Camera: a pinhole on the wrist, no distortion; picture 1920 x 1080 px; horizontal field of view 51.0 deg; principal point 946.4 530.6 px. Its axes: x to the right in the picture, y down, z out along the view. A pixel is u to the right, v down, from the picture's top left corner.
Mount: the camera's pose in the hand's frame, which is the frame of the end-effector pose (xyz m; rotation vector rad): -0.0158 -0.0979 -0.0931 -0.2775 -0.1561 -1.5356
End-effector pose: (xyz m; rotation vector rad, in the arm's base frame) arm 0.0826 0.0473 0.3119 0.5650 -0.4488 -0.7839
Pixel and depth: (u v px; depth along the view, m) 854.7 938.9 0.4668
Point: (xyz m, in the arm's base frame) -0.0140 -0.1118 0.6234
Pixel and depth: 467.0 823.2 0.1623
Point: 0.0571 0.0090 0.3433
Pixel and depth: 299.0 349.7 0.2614
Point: 0.0191 0.0544 0.4462
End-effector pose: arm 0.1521 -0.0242 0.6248 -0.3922 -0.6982 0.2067
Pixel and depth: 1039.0 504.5 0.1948
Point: 0.0887 -0.0465 0.7120
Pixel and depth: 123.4 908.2 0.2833
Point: 0.0934 0.1161 0.7175
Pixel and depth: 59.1 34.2 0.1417
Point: 0.1015 -0.0289 0.6198
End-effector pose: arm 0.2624 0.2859 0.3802 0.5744 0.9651 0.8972
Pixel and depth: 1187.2 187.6 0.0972
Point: 0.2916 0.2214 0.3307
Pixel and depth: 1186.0 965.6 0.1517
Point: 0.3466 0.2701 0.3374
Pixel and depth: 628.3 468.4 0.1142
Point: 0.2887 0.2499 0.3535
